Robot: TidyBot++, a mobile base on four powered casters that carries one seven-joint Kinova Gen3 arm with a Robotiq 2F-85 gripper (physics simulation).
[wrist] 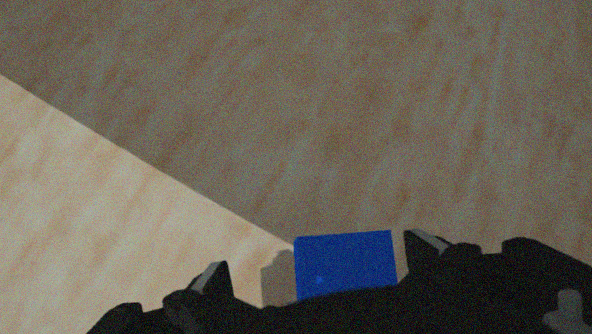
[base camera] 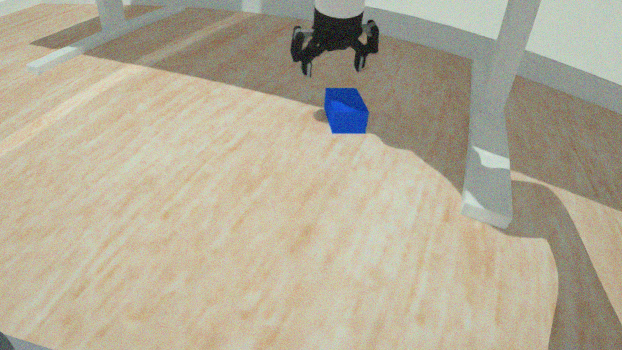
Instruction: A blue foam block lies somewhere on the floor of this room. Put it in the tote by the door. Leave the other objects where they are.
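Frame: origin at the arm's base, x ahead, y left, z up, level; centimetres.
Seen in the pictures: gripper, fingertip midpoint: (wrist: 318, 266) (base camera: 333, 71).
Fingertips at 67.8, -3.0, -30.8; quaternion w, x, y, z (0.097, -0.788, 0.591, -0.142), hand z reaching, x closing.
Observation:
Offsets run from my fingertips to a thing's top centre, as dx, dy, dz. "*": to the spot under its first point.
The blue foam block @(-2.1, -2.8, -4.4) (base camera: 346, 112) (wrist: 345, 262) lies on the floor at the edge of a shadow. My gripper (base camera: 333, 72) (wrist: 318, 266) is open and points down, with nothing held. In the base camera view its fingertips are above the block in the picture, apart from it. In the wrist view the block shows between the two fingertips, closer to the right one, and its lower part is hidden behind the gripper body. The tote by the door does not show in either view.
A light table leg with a long foot @(* -22.2, -24.5, -6.4) (base camera: 487, 192) stands on the floor to the right of the block. Another leg's foot @(* +25.3, +85.7, -6.8) (base camera: 55, 59) is at the far left. A grey skirting (base camera: 430, 34) and a pale wall run behind.

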